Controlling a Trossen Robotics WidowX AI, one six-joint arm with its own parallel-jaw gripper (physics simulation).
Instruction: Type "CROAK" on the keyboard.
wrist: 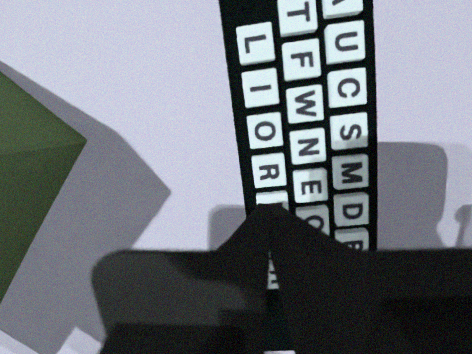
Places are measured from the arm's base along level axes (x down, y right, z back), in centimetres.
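Pixels of known places: gripper, fingertip midpoint: (267, 213).
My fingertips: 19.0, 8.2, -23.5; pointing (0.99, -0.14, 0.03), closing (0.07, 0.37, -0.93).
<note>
Ahead of a thing's pixels: the offset from my fingertips to its top centre, as dx, dy, dz. "pt": to the spot under its first point. Level surfaces: height alone.
The black keyboard @(+1.8, +0.6, -2.3) (233, 65) with white letter keys runs from the top of the wrist view down under the gripper, its letters turned sideways. The O key @(+1.8, -3.3, -1.2) (265, 130), the R key @(+1.8, -1.4, -0.7) (269, 171) and the C key @(+1.8, -3.8, -5.5) (348, 88) show fully. Part of the A key @(pt +1.9, -7.2, -6.4) (343, 6) shows at the top edge. The K key cannot be made out. My gripper (267, 213) is shut and empty. Its tips cover most of the key just below R in the left row; that key's letter is hidden, and whether the tips touch it cannot be told.
A green block-like object (35, 165) stands at the left and casts a shadow on the pale table @(dx +3.6) (150, 75). White objects (80, 344) show partly at the bottom left corner. The gripper's shadows fall on both sides of the keyboard.
</note>
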